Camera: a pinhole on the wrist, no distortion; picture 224 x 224 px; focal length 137.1 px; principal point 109.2 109.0 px. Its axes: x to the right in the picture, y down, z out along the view. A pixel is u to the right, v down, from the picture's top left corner.
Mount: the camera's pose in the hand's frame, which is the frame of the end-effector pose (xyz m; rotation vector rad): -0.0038 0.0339 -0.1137 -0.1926 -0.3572 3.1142
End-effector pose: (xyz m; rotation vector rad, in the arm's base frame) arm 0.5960 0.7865 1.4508 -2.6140 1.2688 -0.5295
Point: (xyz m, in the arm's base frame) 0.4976 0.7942 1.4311
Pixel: 189 18
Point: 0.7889 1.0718 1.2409
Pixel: 141 165
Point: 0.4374 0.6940 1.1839
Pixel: outside the picture
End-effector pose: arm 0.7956 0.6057 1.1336 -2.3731 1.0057 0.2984
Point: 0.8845 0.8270 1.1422
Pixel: 128 191
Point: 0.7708 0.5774 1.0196
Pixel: 52 39
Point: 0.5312 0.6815 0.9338
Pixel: outside the picture
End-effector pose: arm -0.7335 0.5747 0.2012 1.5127 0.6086 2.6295
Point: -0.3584 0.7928 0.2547
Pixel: 117 118
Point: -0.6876 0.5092 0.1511
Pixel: 186 59
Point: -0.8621 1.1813 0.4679
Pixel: outside the picture
